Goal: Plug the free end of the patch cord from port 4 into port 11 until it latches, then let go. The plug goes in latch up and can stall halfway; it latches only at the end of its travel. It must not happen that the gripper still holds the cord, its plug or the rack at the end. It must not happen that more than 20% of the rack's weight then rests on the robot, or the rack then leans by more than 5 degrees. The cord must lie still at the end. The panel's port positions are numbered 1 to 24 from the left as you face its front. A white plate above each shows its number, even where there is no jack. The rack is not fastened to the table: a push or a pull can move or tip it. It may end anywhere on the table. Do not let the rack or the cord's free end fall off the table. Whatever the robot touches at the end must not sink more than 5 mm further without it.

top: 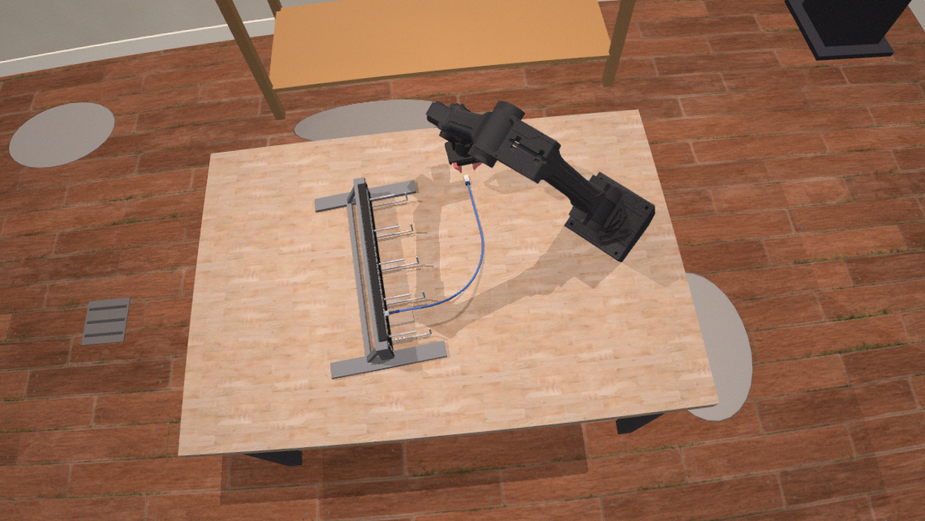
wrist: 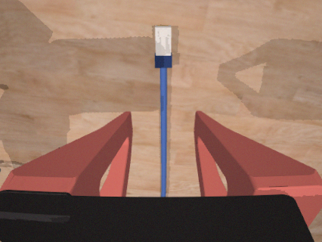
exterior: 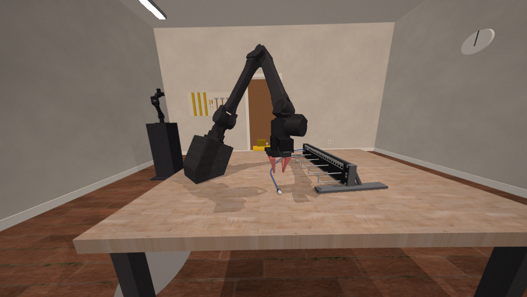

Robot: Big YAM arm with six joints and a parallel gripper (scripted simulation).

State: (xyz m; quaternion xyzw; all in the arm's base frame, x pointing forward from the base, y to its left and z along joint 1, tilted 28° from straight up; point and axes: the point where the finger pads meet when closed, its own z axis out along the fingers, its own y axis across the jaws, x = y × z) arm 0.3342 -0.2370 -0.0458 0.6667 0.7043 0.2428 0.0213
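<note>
My gripper is now 80 mm above the white plug and 20 mm to the left of it.
</note>
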